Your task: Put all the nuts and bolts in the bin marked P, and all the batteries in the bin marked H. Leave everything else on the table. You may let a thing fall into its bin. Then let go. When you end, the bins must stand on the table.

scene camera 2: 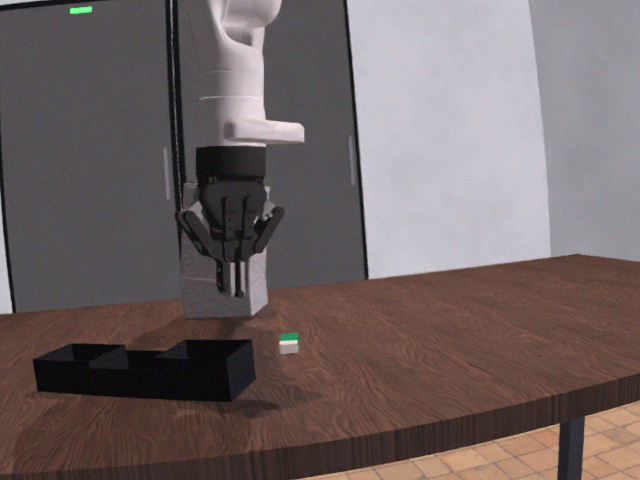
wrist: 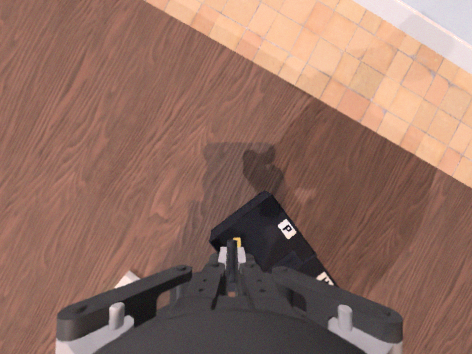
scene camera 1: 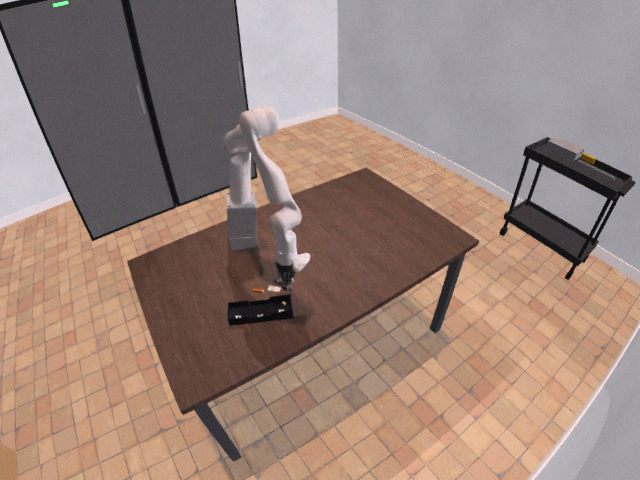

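My gripper is shut on a black bolt, seen edge-on between the fingertips. The gripper hangs above the table, behind the bin marked P. The bin marked P is the right end of the black three-part row. A small yellow thing shows in it, partly behind the fingers in the wrist view. Next to it is a bin whose partly hidden label looks like H. No battery can be made out.
A pale domino and an orange thing lie on the table behind the bins. A green and white block lies right of the bins in scene camera 2. The third bin is at the row's left end.
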